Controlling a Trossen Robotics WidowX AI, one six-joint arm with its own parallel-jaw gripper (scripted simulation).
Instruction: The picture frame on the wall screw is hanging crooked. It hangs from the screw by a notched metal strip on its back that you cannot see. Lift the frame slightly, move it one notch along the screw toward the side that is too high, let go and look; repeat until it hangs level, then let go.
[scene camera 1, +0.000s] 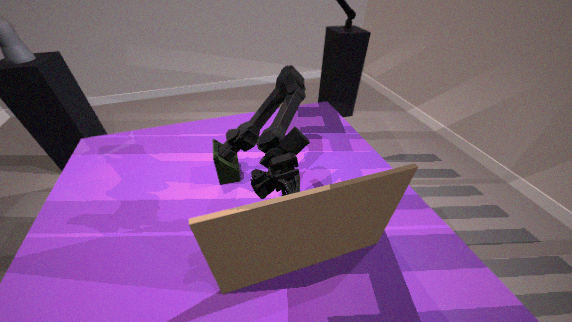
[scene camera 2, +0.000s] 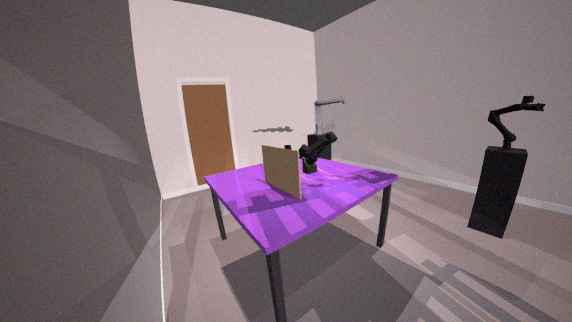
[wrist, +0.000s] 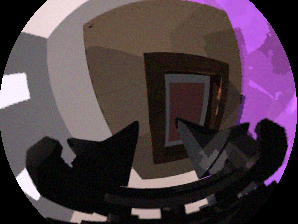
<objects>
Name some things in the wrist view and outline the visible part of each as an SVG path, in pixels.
My gripper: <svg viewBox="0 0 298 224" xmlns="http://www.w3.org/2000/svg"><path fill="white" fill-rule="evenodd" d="M45 217L51 224L77 224L77 222L63 222L55 220L55 218ZM289 144L285 128L271 119L255 124L253 132L258 137L254 140L246 133L250 123L216 131L176 117L174 124L198 181L168 188L129 188L140 135L140 121L136 120L104 141L68 137L68 147L76 155L72 168L61 157L64 148L60 141L45 136L29 147L25 171L41 196L80 213L96 212L108 217L101 222L82 220L81 224L246 224L278 185L277 180L271 180L269 185L265 181L281 169ZM132 208L161 208L160 218L138 218L137 214L132 214ZM209 202L208 205L201 205L196 212L186 212L185 205L194 204L205 198Z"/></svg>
A picture frame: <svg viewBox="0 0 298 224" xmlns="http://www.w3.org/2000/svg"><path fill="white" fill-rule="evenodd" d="M142 52L142 56L144 56L146 104L148 104L153 163L162 164L169 163L169 161L188 159L188 151L186 151L184 143L182 143L181 137L178 135L174 120L176 120L176 117L181 117L181 119L190 121L190 123L204 125L206 128L216 129L216 131L220 129L223 112L225 112L227 91L229 91L227 89L229 87L229 64L222 60L217 61L206 56L190 55L190 53Z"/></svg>
</objects>
